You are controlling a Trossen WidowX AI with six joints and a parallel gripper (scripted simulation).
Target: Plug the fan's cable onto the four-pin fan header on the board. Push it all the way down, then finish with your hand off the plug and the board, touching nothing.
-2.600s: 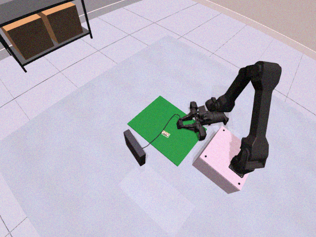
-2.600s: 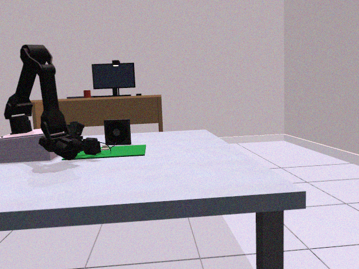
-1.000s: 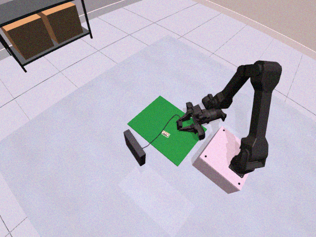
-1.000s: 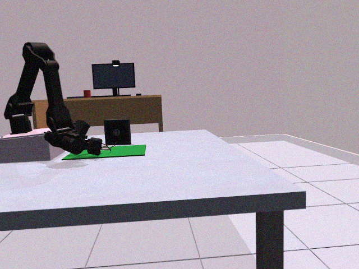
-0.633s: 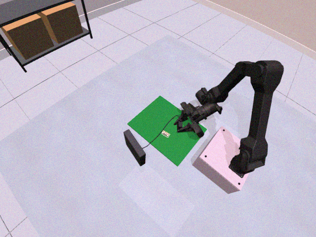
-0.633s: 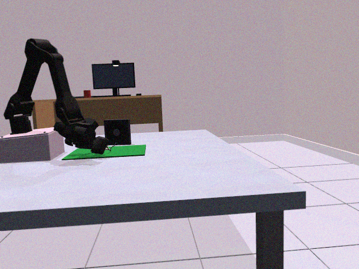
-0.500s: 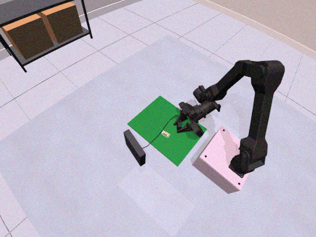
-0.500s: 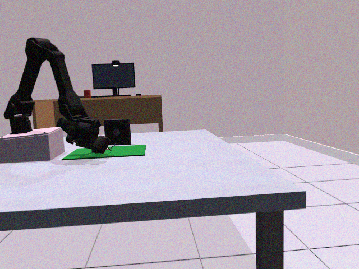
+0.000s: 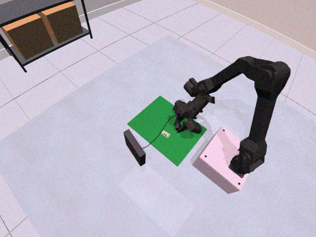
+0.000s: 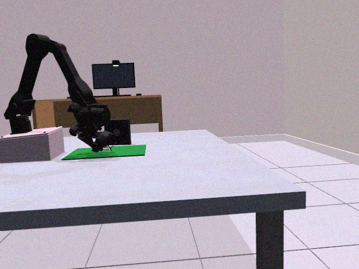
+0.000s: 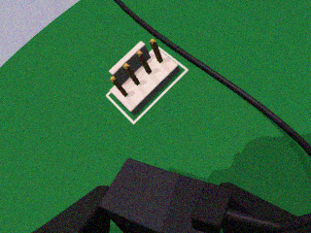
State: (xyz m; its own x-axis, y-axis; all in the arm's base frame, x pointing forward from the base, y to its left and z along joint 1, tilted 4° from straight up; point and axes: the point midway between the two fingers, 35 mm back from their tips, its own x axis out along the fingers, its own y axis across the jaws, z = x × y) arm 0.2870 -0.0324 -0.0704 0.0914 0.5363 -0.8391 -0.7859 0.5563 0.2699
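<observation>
Right now the black plug is 1 cm to the right of my gripper tip and 1 cm above it. Round my gripper tip: black fan: 6 cm ahead, 20 cm to the left, 4 cm above; then green board: 4 cm ahead, 1 cm to the left, 3 cm below.
</observation>
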